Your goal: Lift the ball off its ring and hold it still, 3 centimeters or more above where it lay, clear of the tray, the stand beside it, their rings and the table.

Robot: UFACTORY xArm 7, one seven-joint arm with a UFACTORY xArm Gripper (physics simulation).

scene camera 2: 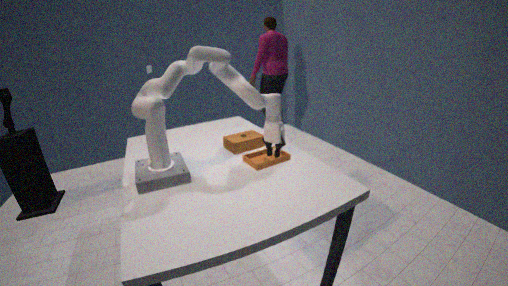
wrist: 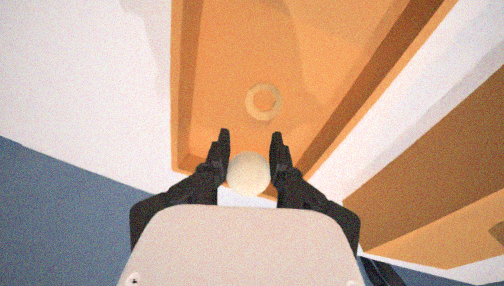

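Pixels of known places: gripper, fingertip midpoint: (scene camera 2: pixel 273 156) (wrist: pixel 250 141); arm's base, origin of the base link: (scene camera 2: pixel 161 166).
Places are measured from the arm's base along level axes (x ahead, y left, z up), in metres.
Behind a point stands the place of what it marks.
Observation:
A pale cream ball (wrist: pixel 248 173) @(x 0.542, y -0.062, z -0.014 m) sits between the two black fingers in the wrist view, touching both inner sides behind the tips. My gripper (scene camera 2: pixel 273 152) @(x 0.534, y -0.067, z -0.047 m) (wrist: pixel 250 141) @(x 0.534, y -0.067, z -0.047 m) is shut on it, pointing down at the orange tray (scene camera 2: pixel 256 164) @(x 0.404, y -0.140, z -0.026 m) (wrist: pixel 225 50) @(x 0.472, y -0.114, z -0.051 m). A pale ring (wrist: pixel 263 101) @(x 0.494, y -0.073, z -0.051 m) lies on the tray floor, ahead of the fingertips in the wrist view, with its middle uncovered. In the scene view the fingers hide the ball, and the fingertips appear low over the tray. The gap under the ball cannot be judged.
The orange box-shaped stand (scene camera 2: pixel 240 145) @(x 0.422, y 0.073, z -0.013 m) (wrist: pixel 425 170) @(x 0.479, y 0.078, z -0.028 m) is close beside the tray, with a dark round mark (scene camera 2: pixel 243 135) @(x 0.466, y 0.128, z 0.016 m) on its top. Both stand on the white table (scene camera 2: pixel 215 225) @(x 0.112, y -0.417, z -0.054 m). A person (scene camera 2: pixel 274 55) in a magenta top is beyond the table.

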